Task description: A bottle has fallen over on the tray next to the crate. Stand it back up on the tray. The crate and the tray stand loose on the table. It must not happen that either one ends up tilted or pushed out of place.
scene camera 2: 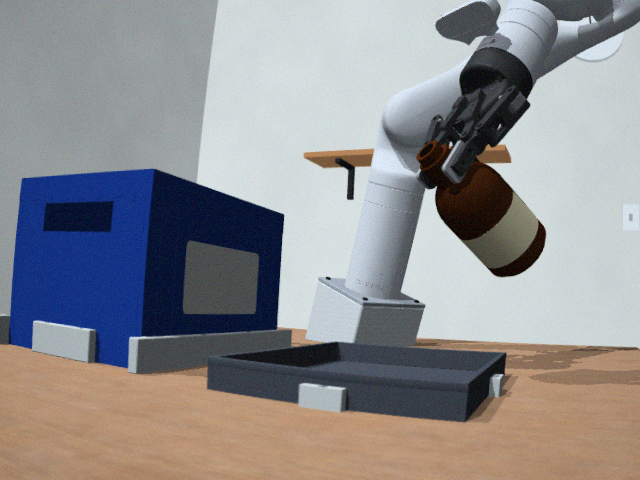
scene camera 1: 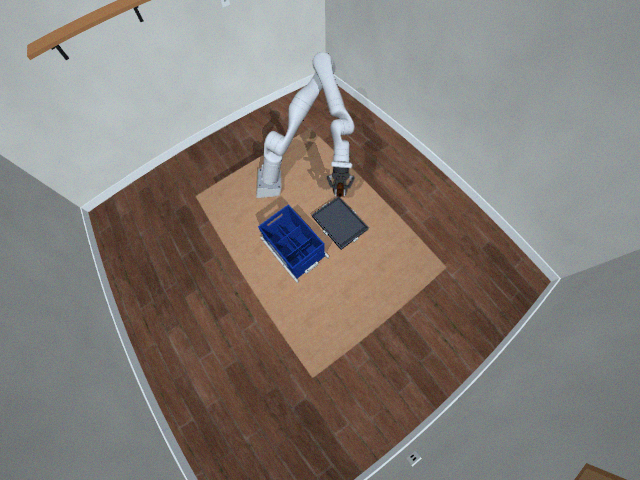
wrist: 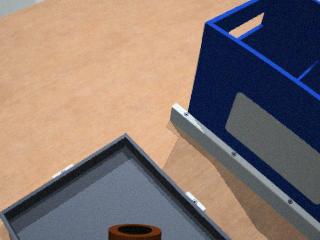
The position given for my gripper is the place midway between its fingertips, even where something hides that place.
Observation:
In view: my gripper (scene camera 2: 436, 180), a dark grey tray (wrist: 119, 184) and a brown bottle (scene camera 2: 483, 211).

